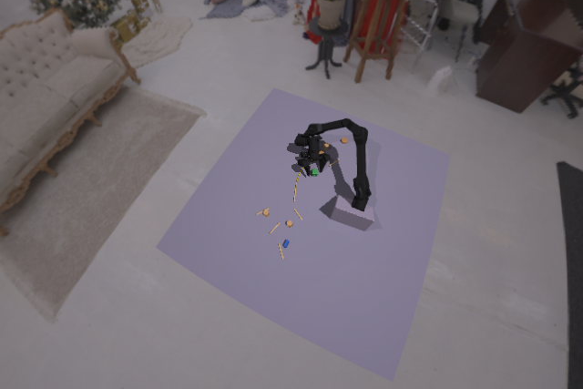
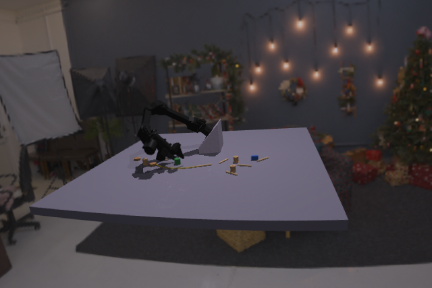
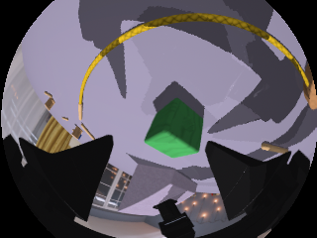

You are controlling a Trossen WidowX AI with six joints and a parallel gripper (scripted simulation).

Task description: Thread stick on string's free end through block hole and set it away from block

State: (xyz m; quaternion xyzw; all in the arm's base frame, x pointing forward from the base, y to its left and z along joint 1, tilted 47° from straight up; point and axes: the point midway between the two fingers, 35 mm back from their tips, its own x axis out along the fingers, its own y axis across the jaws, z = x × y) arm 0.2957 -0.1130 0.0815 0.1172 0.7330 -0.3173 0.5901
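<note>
The green block is 10 mm to the right of my gripper tip, 10 mm below it and 10 mm ahead of it. Round my gripper tip: round wooden button (150 mm to the right, 30 mm ahead, 20 mm below); then round piece (310 mm to the right, 70 mm behind, 20 mm below); then thin wooden stick (140 mm to the left, 50 mm ahead, 20 mm below).
</note>
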